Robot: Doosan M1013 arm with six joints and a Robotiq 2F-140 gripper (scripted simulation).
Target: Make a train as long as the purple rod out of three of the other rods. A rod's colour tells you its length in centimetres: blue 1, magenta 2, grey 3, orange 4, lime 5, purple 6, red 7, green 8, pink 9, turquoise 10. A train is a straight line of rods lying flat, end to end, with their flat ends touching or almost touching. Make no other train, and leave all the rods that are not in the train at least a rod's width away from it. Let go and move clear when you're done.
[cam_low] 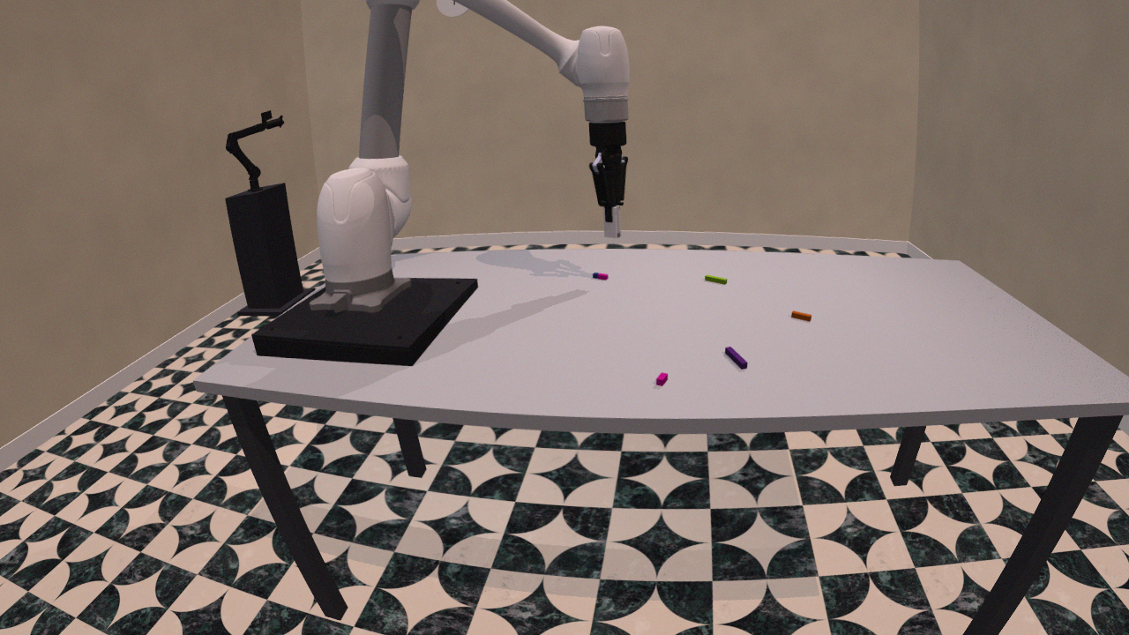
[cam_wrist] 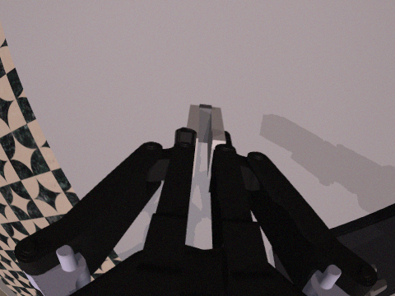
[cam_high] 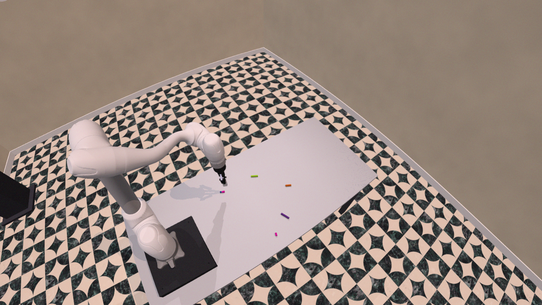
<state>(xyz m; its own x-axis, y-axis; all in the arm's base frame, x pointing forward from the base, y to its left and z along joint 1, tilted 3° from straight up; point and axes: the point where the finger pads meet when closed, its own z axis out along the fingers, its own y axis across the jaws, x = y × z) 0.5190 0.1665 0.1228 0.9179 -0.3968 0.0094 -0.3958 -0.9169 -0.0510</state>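
The small blue rod is 4 cm behind my hand, 2 cm to the left of it and 13 cm below it. Also, from my hand: grey rod 3 cm below; then lime rod 22 cm ahead, 13 cm below; then orange rod 38 cm ahead, 20 cm to the right, 13 cm below.
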